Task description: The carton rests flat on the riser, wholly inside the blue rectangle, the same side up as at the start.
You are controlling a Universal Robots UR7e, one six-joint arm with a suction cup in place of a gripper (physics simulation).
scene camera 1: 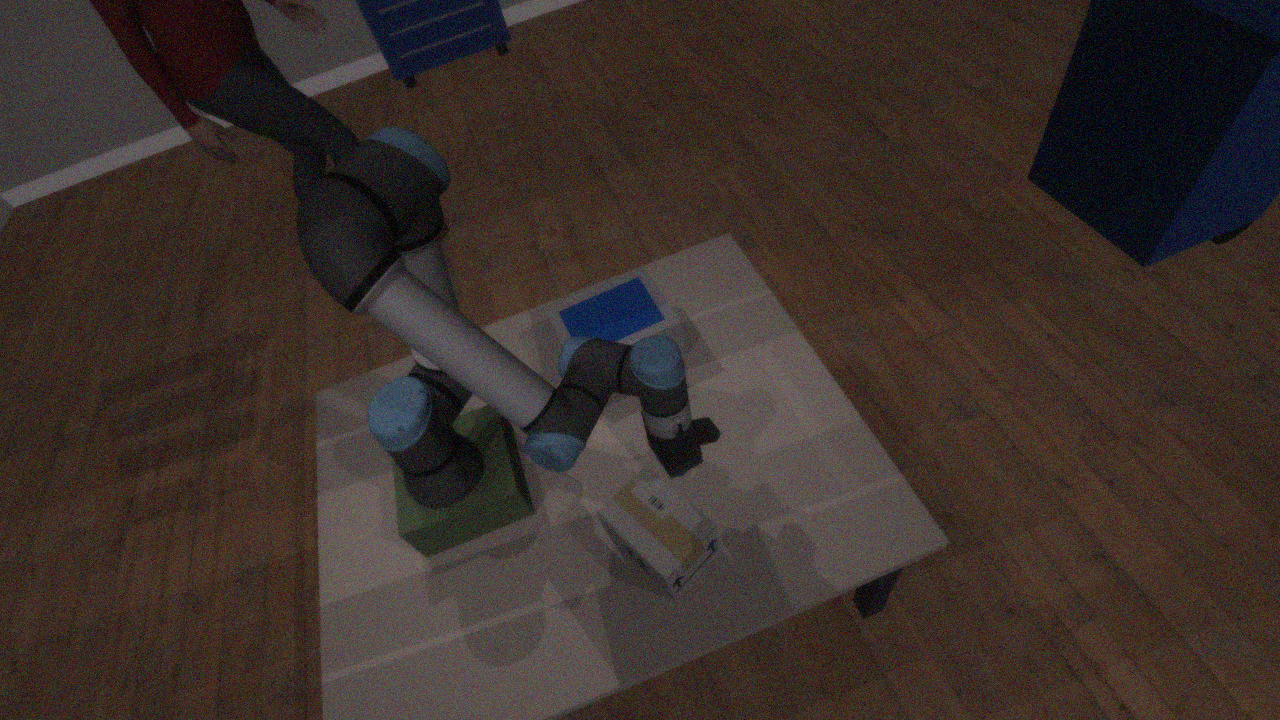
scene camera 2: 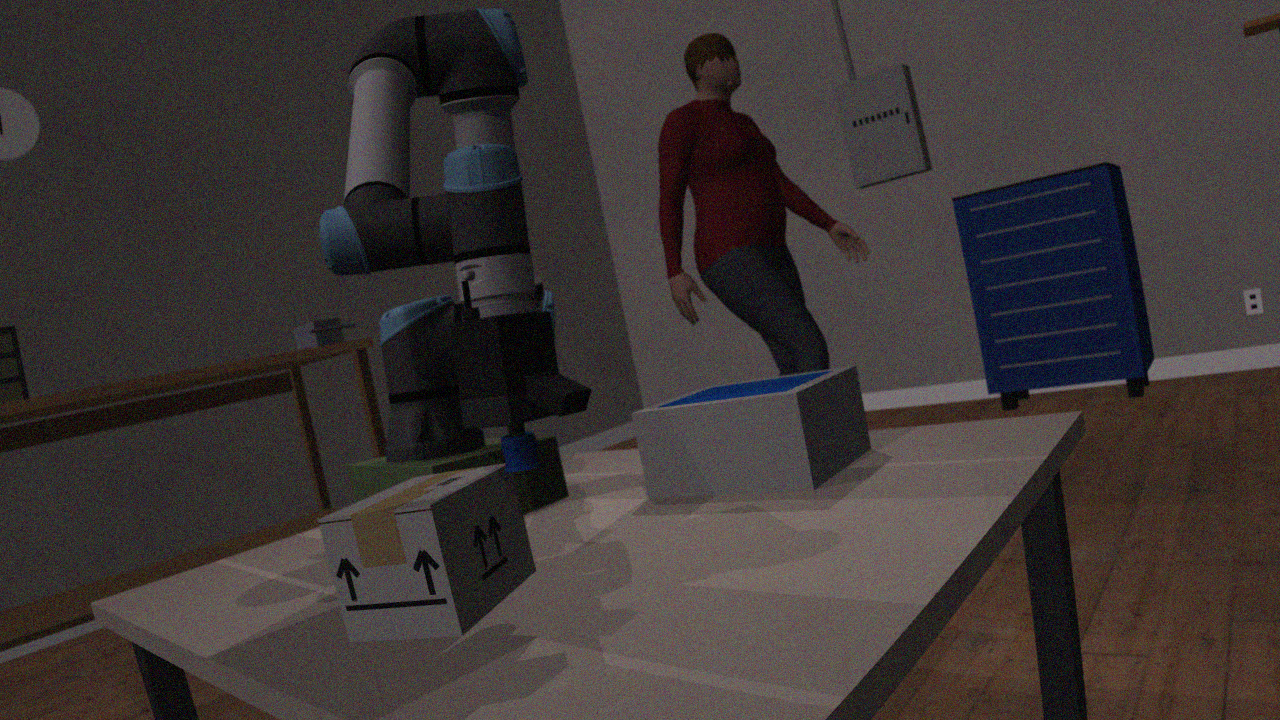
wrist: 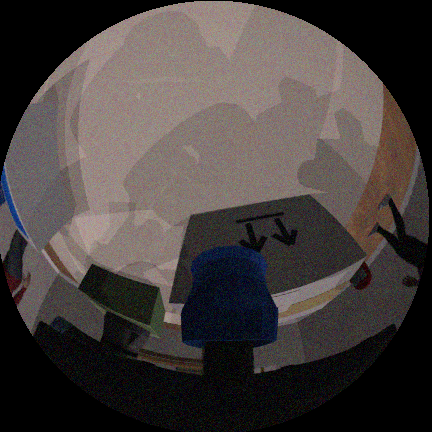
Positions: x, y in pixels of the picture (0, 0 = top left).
Labels:
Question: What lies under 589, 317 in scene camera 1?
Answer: A riser.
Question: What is my suction cup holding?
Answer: Nothing.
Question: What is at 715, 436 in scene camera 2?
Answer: A riser.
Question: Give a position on my suction cup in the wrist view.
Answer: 229, 300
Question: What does the carton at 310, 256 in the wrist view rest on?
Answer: The table.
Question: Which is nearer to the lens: the carton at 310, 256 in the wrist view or the riser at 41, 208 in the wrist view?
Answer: The carton.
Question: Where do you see my suction cup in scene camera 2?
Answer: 519, 452

